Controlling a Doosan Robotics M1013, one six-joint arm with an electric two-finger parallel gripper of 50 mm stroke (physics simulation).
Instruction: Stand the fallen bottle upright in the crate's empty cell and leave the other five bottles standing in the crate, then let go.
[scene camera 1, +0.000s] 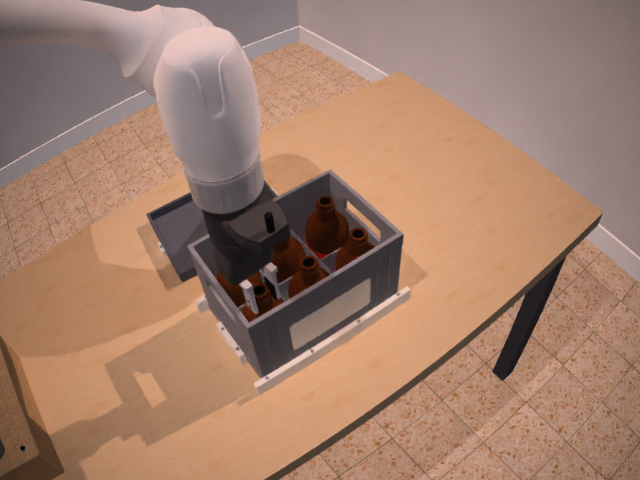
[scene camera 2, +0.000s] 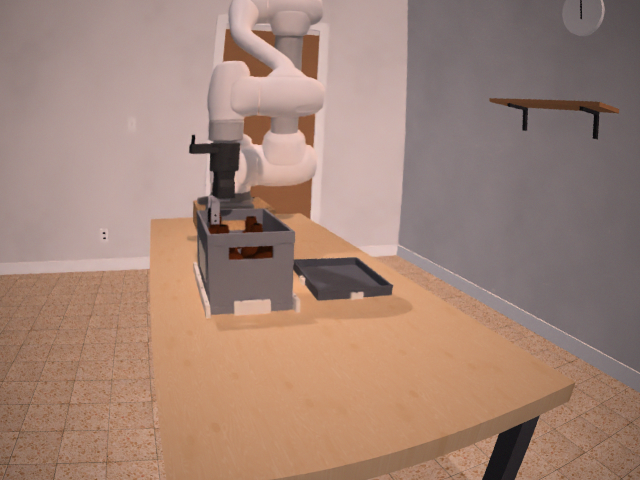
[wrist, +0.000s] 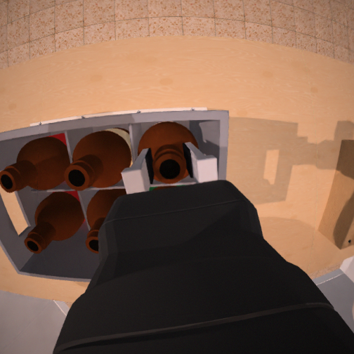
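Note:
The held brown bottle is upright, low in the crate's near-left corner cell in scene camera 1; its base is hidden. My gripper is shut on its neck, with the fingers below the rim level of the grey crate. The other brown bottles stand in the crate: one at the far corner, one at the near right, one beside the held bottle, one behind that, and one partly hidden under the gripper.
White strips run along the crate's base on the wooden table. A shallow dark tray lies beside the crate. The crate walls and dividers stand close around the fingers. A wooden block is at the table's robot end.

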